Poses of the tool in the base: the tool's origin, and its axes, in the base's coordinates. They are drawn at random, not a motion.
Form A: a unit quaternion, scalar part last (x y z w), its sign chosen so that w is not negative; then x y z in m.
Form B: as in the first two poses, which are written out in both.
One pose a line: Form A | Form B
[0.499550 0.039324 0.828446 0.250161 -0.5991 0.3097 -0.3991] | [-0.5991 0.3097 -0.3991 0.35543 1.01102 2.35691]
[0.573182 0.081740 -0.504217 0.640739 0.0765 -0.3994 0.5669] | [0.0765 -0.3994 0.5669 1.18736 -0.49300 -0.99702]
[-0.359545 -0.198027 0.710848 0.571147 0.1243 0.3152 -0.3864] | [0.1243 0.3152 -0.3864 -0.19241 -0.82917 1.70299]
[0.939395 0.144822 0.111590 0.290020 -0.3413 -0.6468 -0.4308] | [-0.3413 -0.6468 -0.4308 2.57566 0.29805 -0.21867]
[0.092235 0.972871 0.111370 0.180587 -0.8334 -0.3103 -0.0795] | [-0.8334 -0.3103 -0.0795 -2.94273 0.38108 -2.99102]
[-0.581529 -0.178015 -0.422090 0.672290 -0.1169 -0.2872 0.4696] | [-0.1169 -0.2872 0.4696 -1.29853 0.25429 -0.92782]
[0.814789 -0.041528 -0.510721 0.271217 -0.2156 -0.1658 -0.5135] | [-0.2156 -0.1658 -0.5135 2.26295 -1.02514 -0.41523]
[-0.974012 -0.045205 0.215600 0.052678 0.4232 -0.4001 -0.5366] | [0.4232 -0.4001 -0.5366 -3.04964 -0.43869 -0.07224]
